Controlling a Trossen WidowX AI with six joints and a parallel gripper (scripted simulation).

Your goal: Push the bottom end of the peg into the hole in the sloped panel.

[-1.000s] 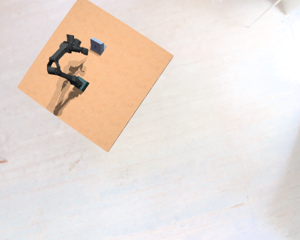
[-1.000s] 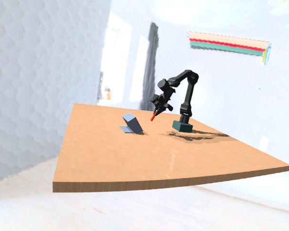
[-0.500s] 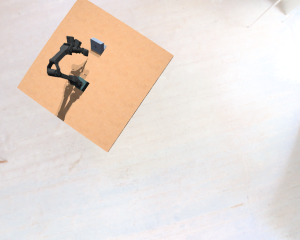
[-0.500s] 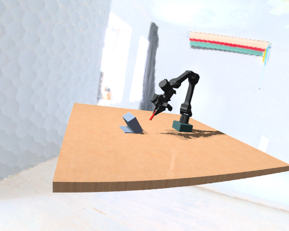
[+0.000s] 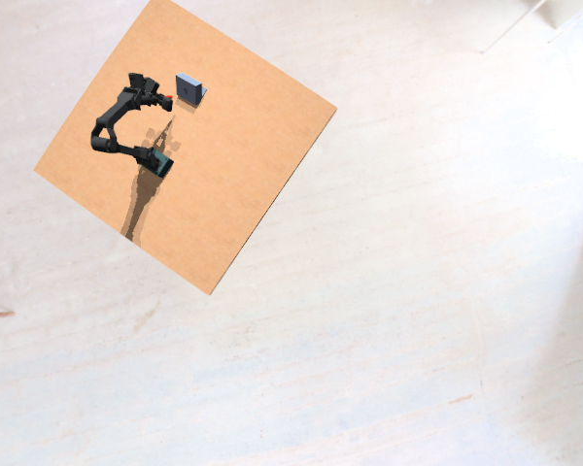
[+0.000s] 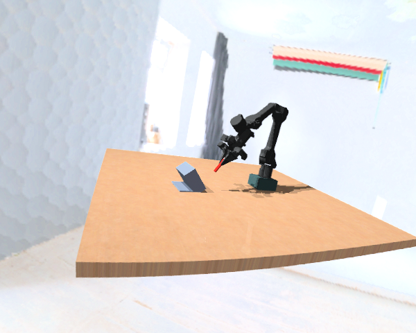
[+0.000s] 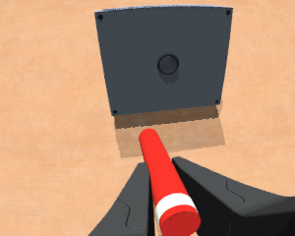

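The sloped panel is 12 cm ahead of my gripper tip, 8 cm below it and 1 cm to the right of it. From my gripper tip the other things lie so: peg (1 cm behind, 1 cm above); flat foot (15 cm ahead, 12 cm below, 1 cm to the right).
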